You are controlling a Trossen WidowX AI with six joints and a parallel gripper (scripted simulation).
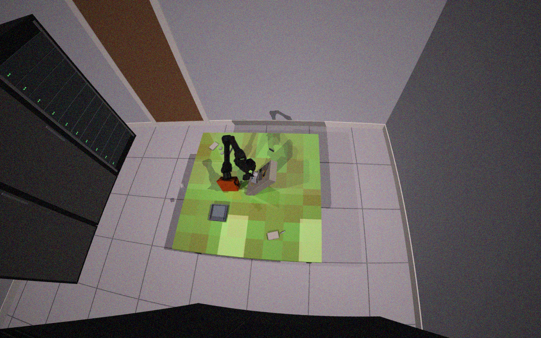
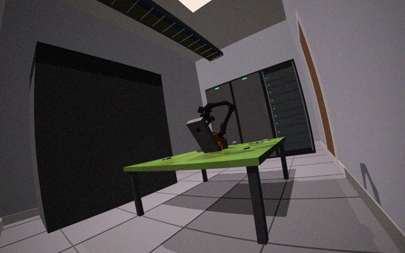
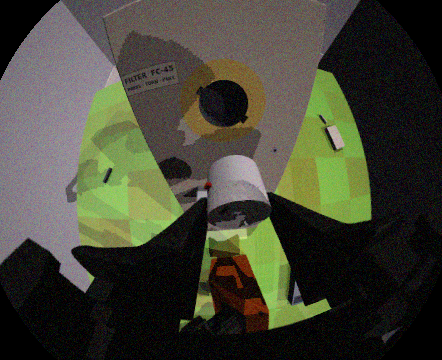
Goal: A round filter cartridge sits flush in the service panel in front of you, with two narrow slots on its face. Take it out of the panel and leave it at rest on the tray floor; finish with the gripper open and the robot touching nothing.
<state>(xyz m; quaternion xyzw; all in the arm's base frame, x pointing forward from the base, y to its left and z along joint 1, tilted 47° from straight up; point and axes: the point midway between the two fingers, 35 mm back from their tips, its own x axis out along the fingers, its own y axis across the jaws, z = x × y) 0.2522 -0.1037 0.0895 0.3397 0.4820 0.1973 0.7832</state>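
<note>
The dark square tray is 33 cm behind my gripper tip, 27 cm to the right of it and 26 cm below it. Round my gripper tip: small dark piece 10 cm ahead, 43 cm to the left, 26 cm below; then grey service panel 5 cm ahead, 9 cm below; then round filter cartridge right at my gripper tip.
</note>
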